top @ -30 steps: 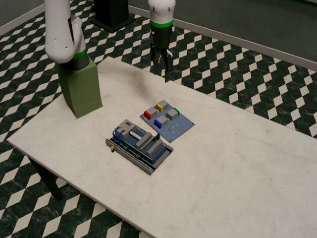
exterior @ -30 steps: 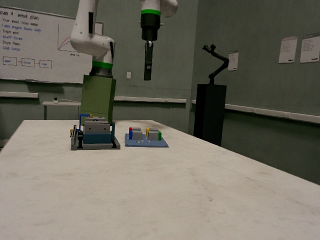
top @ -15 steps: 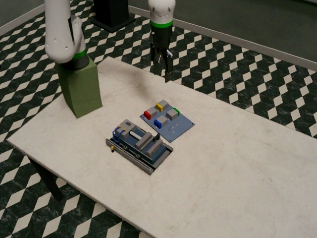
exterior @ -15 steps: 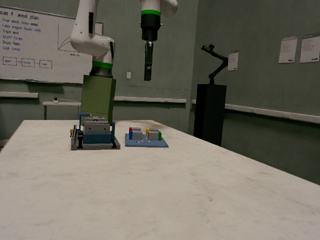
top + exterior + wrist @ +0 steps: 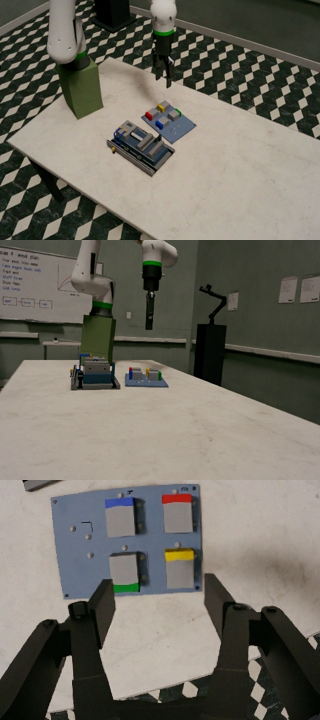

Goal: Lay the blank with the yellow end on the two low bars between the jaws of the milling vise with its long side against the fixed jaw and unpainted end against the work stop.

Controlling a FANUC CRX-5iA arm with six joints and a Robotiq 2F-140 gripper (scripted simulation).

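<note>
Now: the yellow-ended grey blank 3 cm behind my hand, 4 cm to the left of it and 25 cm below it. Also, from my hand: green-ended blank 6 cm ahead, 3 cm to the left, 25 cm below; then blue-ended blank 5 cm ahead, 6 cm to the right, 25 cm below; then red-ended blank 4 cm behind, 5 cm to the right, 25 cm below.
</note>
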